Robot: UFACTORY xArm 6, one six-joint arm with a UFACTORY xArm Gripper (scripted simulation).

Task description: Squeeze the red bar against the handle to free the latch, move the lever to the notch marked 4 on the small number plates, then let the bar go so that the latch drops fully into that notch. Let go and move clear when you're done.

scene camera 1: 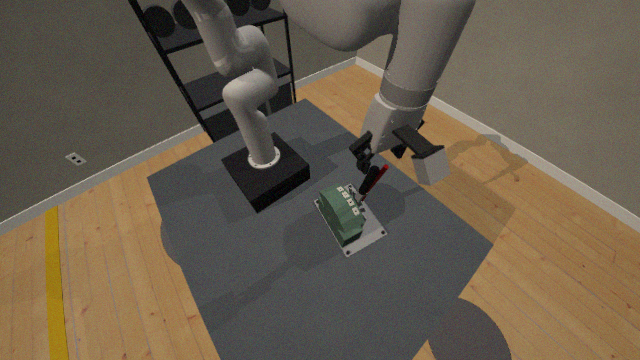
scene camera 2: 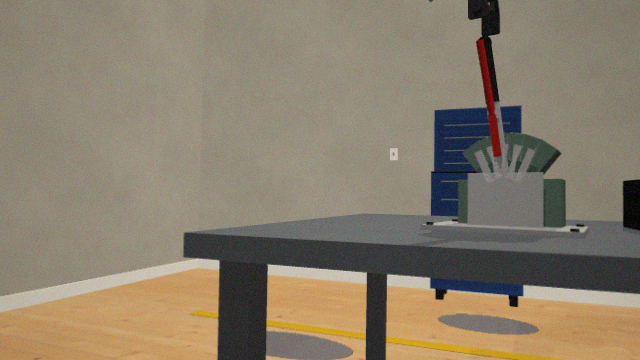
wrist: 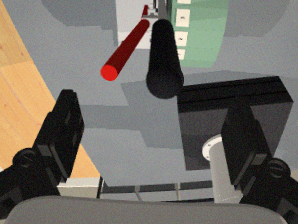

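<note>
My gripper [scene camera 1: 378, 161] is there for me to see, and the wrist view gives me the same gripper [wrist: 153, 111] again. I also see a red bar [wrist: 111, 69].
</note>
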